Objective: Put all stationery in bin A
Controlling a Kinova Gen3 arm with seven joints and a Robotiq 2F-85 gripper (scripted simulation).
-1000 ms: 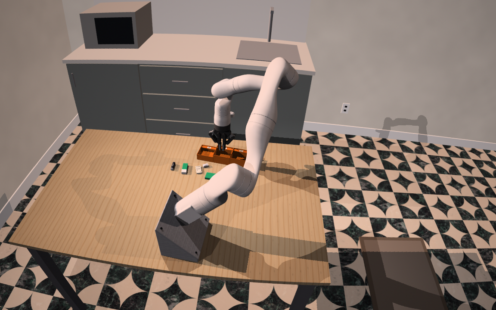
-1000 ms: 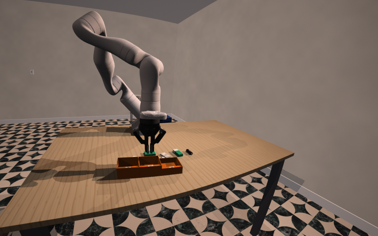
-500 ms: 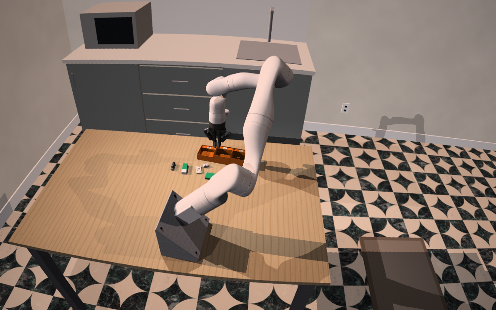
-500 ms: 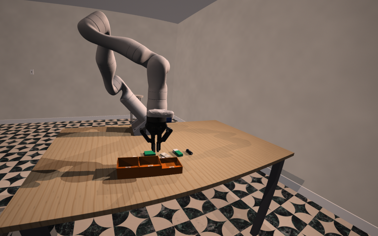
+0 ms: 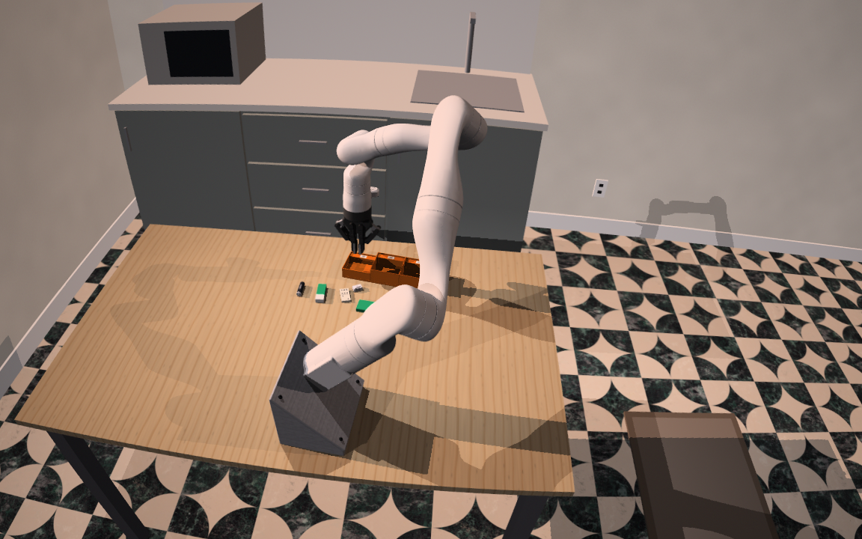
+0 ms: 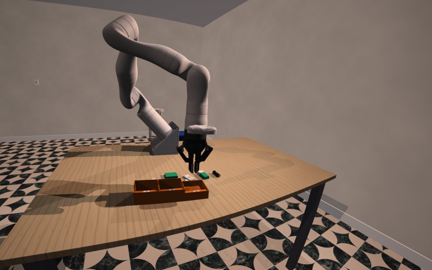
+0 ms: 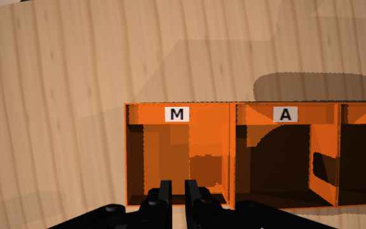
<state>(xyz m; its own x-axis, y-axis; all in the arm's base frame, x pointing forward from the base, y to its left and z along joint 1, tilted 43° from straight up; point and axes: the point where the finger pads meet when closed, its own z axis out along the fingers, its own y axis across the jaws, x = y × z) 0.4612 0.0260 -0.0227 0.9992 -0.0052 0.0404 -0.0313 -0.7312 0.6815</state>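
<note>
My hand is 12 cm past the green-and-white eraser, 8 cm to the right of it and 9 cm above it. From my hand the other things lie so: orange three-compartment bin (1 cm ahead, 8 cm to the right, 7 cm below); then white pencil sharpener (6 cm behind, 2 cm to the right, 9 cm below); then green block (14 cm behind, 6 cm to the right, 9 cm below).
</note>
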